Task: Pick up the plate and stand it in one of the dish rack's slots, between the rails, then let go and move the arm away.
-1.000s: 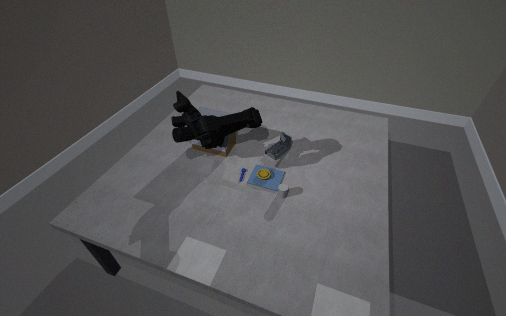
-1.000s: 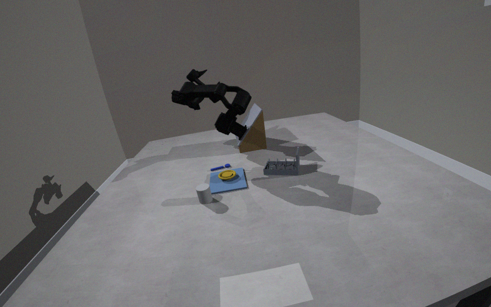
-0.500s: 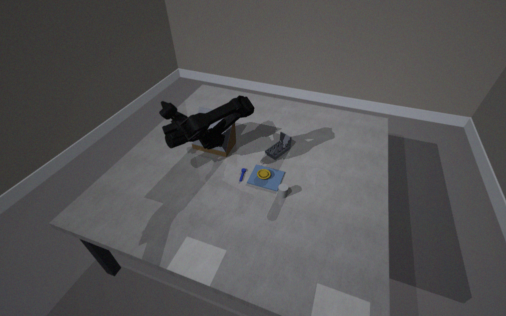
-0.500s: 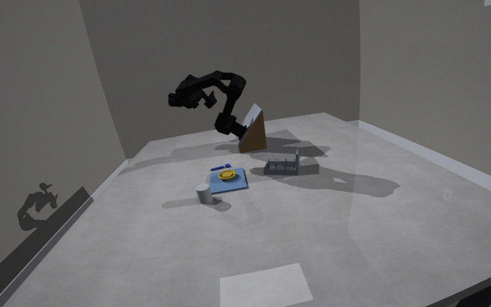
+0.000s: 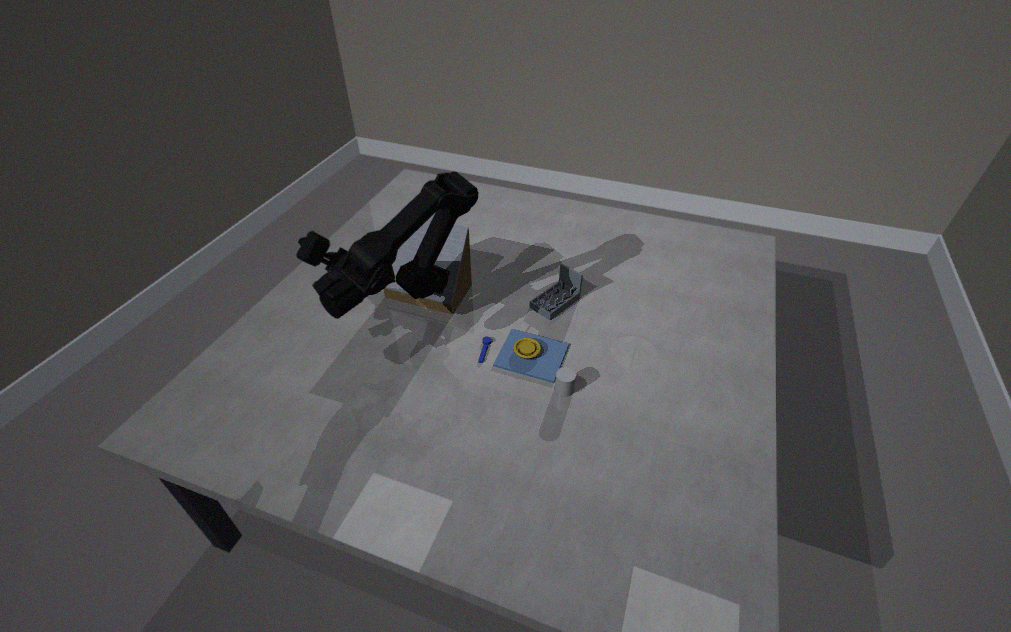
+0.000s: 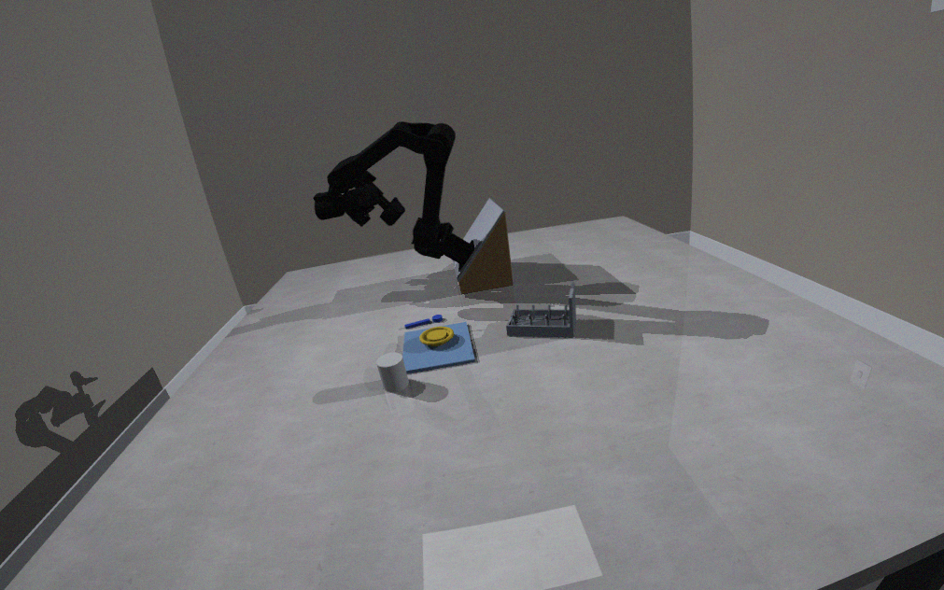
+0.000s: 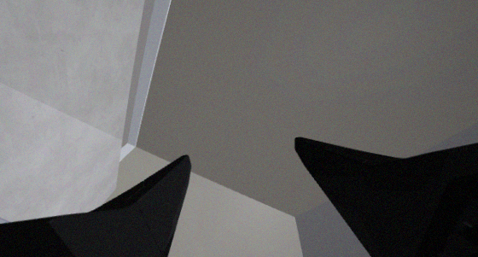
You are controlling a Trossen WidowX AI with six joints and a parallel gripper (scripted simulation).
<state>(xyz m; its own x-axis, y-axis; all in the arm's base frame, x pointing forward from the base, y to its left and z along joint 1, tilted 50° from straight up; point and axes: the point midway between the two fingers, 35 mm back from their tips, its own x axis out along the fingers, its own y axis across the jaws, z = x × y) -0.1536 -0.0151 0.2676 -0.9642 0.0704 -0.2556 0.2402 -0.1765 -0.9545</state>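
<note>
Right now my gripper tip is 460 mm short of the yellow plate, 130 mm to the right of it and 240 mm above it. The rest, counted from my gripper tip: blue mat (480 mm ahead, 130 mm to the left, 250 mm below); then white cup (590 mm ahead, 60 mm to the left, 230 mm below); then grey dish rack (460 mm ahead, 330 mm to the left, 230 mm below).
</note>
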